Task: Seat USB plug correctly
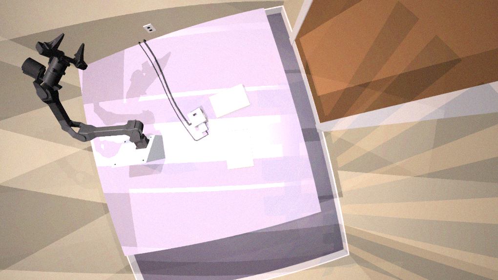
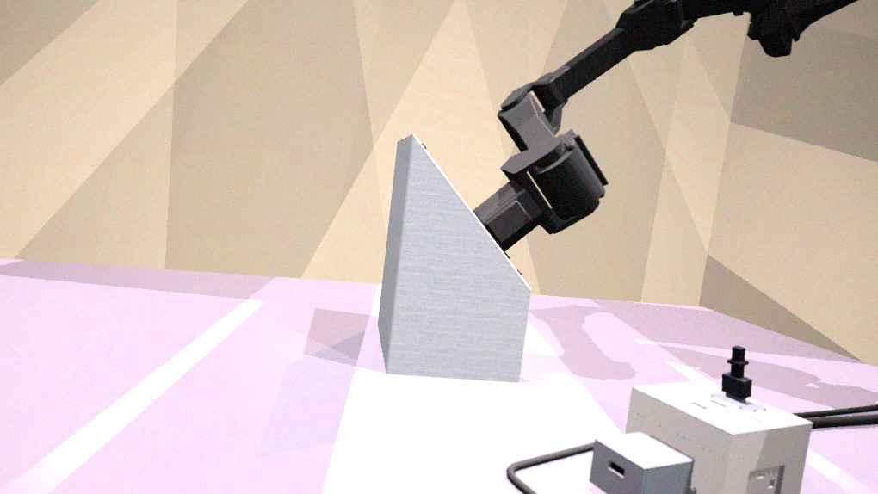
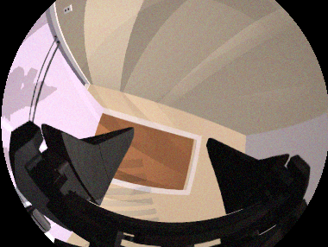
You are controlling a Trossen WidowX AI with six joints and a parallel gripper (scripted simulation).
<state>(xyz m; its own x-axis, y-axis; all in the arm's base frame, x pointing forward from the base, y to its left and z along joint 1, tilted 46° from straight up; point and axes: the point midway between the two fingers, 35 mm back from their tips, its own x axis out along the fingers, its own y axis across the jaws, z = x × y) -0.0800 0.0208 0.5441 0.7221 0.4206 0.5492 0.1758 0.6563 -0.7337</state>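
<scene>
My gripper tip is now 35 cm short of the USB plug, 30 cm to the left of it and 42 cm above it. Also, from my gripper tip: USB socket 35 cm ahead, 30 cm to the right, 44 cm below.
</scene>
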